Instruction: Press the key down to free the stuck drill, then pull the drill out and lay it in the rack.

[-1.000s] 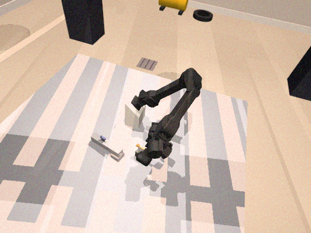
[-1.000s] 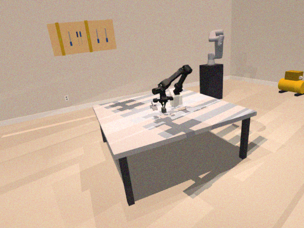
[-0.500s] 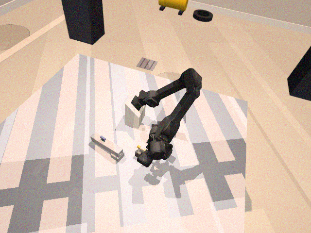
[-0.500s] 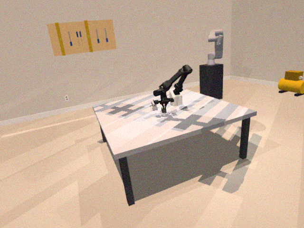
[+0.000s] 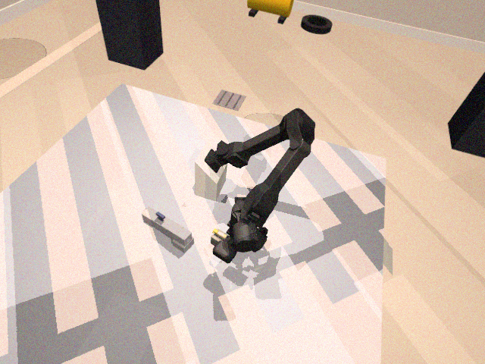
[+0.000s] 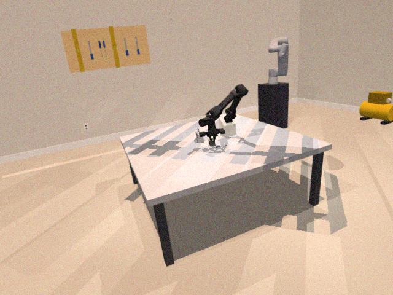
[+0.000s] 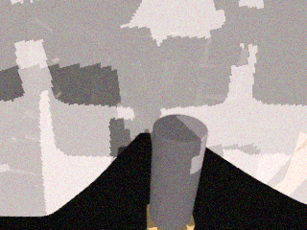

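Right now my gripper tip is 4 cm to the left of the drill, 3 cm below it and 1 cm past it. Also, from my gripper tip: pale grey fixture block: 23 cm to the right, 2 cm ahead, 1 cm above; then small blue key: 26 cm to the right, 3 cm above, 1 cm ahead; then dark grey block: 5 cm to the right, 1 cm below, 1 cm behind.
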